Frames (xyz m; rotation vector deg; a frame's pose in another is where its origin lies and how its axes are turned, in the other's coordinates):
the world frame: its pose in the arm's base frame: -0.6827 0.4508 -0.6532 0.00 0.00 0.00
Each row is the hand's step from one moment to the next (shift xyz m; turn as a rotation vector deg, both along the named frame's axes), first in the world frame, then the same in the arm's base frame.
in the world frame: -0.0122 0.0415 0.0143 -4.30 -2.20 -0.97
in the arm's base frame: -0.0122 0.0415 0.0143 -4.30 -2.20 -0.97
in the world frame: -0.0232 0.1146 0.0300 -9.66 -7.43 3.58
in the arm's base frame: -0.0232 0.1146 0.0300 -9.66 -7.43 3.58
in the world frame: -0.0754 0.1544 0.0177 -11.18 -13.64 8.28
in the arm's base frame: -0.0754 0.1544 0.0177 -11.18 -13.64 8.28
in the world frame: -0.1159 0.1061 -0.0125 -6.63 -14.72 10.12
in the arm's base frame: -0.1159 0.1061 -0.0125 -6.63 -14.72 10.12
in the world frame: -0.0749 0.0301 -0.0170 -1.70 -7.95 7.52
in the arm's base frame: -0.0749 0.0301 -0.0170 -1.70 -7.95 7.52
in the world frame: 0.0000 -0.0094 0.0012 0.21 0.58 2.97
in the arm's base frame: 0.0000 -0.0094 0.0012 0.21 0.58 2.97
